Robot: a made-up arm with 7 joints.
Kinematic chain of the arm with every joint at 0, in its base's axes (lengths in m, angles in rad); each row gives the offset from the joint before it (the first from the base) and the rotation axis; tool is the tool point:
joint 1: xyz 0 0 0 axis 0 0.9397 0.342
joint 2: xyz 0 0 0 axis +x
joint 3: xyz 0 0 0 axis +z
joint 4: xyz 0.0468 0 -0.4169 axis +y
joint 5: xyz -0.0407 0 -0.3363 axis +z
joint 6: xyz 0 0 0 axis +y
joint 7: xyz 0 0 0 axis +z
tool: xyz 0 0 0
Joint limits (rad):
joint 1: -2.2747..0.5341
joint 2: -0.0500..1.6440
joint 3: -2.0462..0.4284
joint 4: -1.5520..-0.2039
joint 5: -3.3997..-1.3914
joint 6: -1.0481..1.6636
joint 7: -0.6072..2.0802
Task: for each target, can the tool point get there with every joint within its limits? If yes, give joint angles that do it. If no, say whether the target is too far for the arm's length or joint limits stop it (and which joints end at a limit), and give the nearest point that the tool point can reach.
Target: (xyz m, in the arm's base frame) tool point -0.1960 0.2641 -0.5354
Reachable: yes | joints 0.3002 1.0900 -1.6022 -1.4282 -1.8587 -0.4427 -0.2377
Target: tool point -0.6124 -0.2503 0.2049
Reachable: no: joint limits stop it (at a limit: joint 1, joint 2, joint 3, joint 4) | nearest point -0.3010 -0.4072 -0.3240 | short by 0.633 m
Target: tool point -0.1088 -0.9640 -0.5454
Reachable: no: too far | nearest point -0.1572 -0.4157 -0.4336 | short by 0.562 m
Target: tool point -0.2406 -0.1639 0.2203
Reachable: no: joint limits stop it (at a limit: joint 1, joint 2, joint 4) | nearest point 0.0600 -0.4248 0.4210 | short by 0.446 m
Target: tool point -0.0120 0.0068 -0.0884
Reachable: no: joint limits stop it (at a limit: joint 4) | nearest point -0.0806 0.0457 -0.5939 | short by 0.512 m
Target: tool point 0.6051 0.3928 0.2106
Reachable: yes | joints -1.5575 1.1913 -1.1431 -0.5012 -1.6551 0.2005 1.1119
